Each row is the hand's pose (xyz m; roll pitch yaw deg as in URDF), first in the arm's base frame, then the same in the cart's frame.
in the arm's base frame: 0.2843 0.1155 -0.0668 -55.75 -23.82 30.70
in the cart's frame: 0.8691 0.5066 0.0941 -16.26 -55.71 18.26
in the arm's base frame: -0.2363 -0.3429 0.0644 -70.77 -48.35 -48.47
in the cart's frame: 0.4983 0.0152 -0.2515 -27.10 -22.65 -60.90
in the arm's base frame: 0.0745 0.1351 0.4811 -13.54 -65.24 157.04
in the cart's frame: 0.5806 0.1304 0.4404 -75.86 -39.87 -136.14
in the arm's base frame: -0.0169 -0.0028 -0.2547 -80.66 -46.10 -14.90
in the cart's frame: 0.6510 0.5056 -0.2100 -21.62 -39.13 -42.50
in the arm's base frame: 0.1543 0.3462 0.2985 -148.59 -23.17 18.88
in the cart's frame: 0.6201 0.4174 0.4596 -104.09 -47.94 5.92
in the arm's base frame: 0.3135 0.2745 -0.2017 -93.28 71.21 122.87
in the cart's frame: 0.8693 0.7170 0.1007 -140.26 35.75 97.01
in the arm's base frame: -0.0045 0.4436 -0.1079 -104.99 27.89 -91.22
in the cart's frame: 0.5044 0.7387 0.1710 -64.96 61.89 -46.70
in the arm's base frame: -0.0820 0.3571 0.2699 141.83 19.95 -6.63
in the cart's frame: 0.3990 0.4142 0.3706 -178.61 1.15 15.42
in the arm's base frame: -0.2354 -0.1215 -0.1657 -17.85 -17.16 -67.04
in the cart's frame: 0.4678 0.3312 -0.2857 14.65 11.42 -54.35
